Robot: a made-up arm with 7 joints. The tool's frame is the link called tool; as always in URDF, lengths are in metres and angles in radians. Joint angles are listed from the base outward.
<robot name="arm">
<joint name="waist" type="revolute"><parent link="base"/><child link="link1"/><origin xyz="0.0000 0.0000 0.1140" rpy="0.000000 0.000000 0.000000"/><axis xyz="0 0 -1"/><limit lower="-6.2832" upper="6.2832"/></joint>
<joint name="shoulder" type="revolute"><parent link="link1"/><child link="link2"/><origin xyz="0.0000 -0.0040 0.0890" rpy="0.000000 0.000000 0.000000"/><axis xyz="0 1 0"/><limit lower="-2.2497" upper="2.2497"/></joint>
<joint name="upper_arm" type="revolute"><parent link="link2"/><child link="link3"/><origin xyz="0.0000 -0.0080 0.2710" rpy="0.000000 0.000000 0.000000"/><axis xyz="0 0 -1"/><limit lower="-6.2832" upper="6.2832"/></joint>
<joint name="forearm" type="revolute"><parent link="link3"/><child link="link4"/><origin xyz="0.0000 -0.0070 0.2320" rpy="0.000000 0.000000 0.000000"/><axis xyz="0 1 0"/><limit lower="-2.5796" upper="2.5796"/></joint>
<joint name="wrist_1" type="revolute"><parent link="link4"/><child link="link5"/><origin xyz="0.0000 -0.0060 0.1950" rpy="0.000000 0.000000 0.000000"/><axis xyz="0 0 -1"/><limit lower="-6.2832" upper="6.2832"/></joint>
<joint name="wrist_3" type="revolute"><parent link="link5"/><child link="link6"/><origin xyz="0.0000 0.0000 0.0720" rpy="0.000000 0.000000 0.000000"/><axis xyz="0 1 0"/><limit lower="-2.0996" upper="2.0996"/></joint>
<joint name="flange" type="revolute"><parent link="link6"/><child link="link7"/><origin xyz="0.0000 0.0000 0.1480" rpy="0.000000 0.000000 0.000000"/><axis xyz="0 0 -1"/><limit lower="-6.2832" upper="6.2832"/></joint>
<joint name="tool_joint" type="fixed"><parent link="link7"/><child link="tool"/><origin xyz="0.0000 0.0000 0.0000" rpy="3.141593 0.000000 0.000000"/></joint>
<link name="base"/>
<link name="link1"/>
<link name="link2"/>
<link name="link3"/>
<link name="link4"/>
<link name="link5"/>
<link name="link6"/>
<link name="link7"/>
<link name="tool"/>
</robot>
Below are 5 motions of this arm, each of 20 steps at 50 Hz.
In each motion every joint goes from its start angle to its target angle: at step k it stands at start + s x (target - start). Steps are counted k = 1, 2, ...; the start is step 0. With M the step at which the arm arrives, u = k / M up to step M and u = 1 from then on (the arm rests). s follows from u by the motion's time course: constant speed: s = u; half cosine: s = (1 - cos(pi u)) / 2; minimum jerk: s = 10 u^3 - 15 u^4 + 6 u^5.
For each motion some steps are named. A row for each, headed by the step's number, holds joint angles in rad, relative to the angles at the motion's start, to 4 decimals.
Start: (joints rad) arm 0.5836 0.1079 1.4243 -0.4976 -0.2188 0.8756 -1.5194
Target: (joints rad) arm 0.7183 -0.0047 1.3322 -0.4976 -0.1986 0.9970 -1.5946
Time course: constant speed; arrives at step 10
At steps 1, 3, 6, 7, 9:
1: 0.0135 -0.0113 -0.0092 0.0000 0.0020 0.0121 -0.0075
3: 0.0404 -0.0338 -0.0276 0.0000 0.0061 0.0364 -0.0226
6: 0.0808 -0.0676 -0.0553 0.0000 0.0121 0.0728 -0.0451
7: 0.0943 -0.0788 -0.0645 0.0000 0.0141 0.0850 -0.0526
9: 0.1212 -0.1013 -0.0829 0.0000 0.0182 0.1093 -0.0677

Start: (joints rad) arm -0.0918 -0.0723 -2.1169 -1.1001 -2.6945 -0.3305 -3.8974
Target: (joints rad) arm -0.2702 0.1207 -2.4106 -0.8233 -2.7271 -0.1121 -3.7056
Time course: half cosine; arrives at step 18
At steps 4, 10, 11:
4: -0.0209 0.0226 -0.0344 0.0324 -0.0038 0.0255 0.0224
10: -0.1047 0.1133 -0.1724 0.1624 -0.0191 0.1282 0.1126
11: -0.1197 0.1295 -0.1971 0.1857 -0.0219 0.1465 0.1287

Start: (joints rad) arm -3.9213 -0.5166 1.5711 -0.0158 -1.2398 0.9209 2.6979
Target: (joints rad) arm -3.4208 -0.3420 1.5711 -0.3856 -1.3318 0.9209 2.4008
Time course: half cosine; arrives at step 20
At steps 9, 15, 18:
9: 0.2111 0.0736 0.0000 -0.1560 -0.0388 0.0000 -0.1253
15: 0.4272 0.1490 0.0000 -0.3156 -0.0785 0.0000 -0.2536
18: 0.4883 0.1703 0.0000 -0.3608 -0.0897 0.0000 -0.2898

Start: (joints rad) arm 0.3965 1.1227 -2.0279 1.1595 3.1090 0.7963 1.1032
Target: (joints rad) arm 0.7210 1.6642 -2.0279 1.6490 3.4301 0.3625 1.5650
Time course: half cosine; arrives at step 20
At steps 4, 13, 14, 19, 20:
4: 0.0310 0.0517 0.0000 0.0467 0.0307 -0.0414 0.0441
13: 0.2359 0.3937 0.0000 0.3559 0.2334 -0.3154 0.3357
14: 0.2576 0.4299 0.0000 0.3886 0.2549 -0.3444 0.3666
19: 0.3225 0.5382 0.0000 0.4865 0.3191 -0.4311 0.4590
20: 0.3245 0.5415 0.0000 0.4895 0.3211 -0.4338 0.4618

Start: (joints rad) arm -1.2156 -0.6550 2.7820 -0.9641 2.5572 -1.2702 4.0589
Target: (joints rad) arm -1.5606 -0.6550 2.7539 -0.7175 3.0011 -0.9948 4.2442
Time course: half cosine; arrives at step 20
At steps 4, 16, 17, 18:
4: -0.0329 0.0000 -0.0027 0.0235 0.0424 0.0263 0.0177
16: -0.3121 0.0000 -0.0254 0.2231 0.4015 0.2491 0.1676
17: -0.3262 0.0000 -0.0266 0.2332 0.4197 0.2604 0.1752
18: -0.3366 0.0000 -0.0274 0.2406 0.4330 0.2687 0.1808

